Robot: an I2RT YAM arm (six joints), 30 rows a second.
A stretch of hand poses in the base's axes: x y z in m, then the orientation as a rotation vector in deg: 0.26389, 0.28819, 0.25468, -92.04, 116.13, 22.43; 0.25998, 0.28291, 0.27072, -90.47, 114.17, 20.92; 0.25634, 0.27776, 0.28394, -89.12, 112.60, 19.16; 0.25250, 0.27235, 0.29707, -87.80, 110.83, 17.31; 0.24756, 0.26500, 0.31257, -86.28, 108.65, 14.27; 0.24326, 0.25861, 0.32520, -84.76, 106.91, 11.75; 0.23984, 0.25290, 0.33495, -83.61, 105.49, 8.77; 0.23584, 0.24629, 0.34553, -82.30, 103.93, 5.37; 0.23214, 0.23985, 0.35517, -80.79, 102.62, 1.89; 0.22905, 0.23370, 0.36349, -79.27, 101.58, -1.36; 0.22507, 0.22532, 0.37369, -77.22, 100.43, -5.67; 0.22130, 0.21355, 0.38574, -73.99, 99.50, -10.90; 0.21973, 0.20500, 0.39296, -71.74, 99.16, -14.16; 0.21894, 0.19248, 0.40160, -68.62, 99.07, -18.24
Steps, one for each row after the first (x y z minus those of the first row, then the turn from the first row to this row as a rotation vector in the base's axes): -0.00391, -0.00528, 0.01604, 1.01, -2.57, -0.63; -0.00755, -0.01043, 0.02926, 1.58, -4.95, -1.31; -0.01139, -0.01584, 0.04239, 2.16, -7.51, -1.93; -0.01633, -0.02319, 0.05789, 2.38, -11.04, -2.78; -0.02063, -0.02958, 0.07052, 2.61, -13.99, -3.69; -0.02405, -0.03529, 0.08027, 2.21, -16.84, -4.58; -0.02805, -0.04190, 0.09085, 1.66, -20.04, -5.61; -0.03175, -0.04834, 0.10049, 0.96, -23.14, -6.90; -0.03484, -0.05449, 0.10881, 0.21, -25.91, -8.25; -0.03882, -0.06287, 0.11901, -0.96, -29.39, -10.17; -0.04259, -0.07464, 0.13106, -2.41, -33.40, -13.21; -0.04416, -0.08319, 0.13828, -3.40, -35.73, -15.38; -0.04495, -0.09571, 0.14692, -4.75, -38.41, -18.45
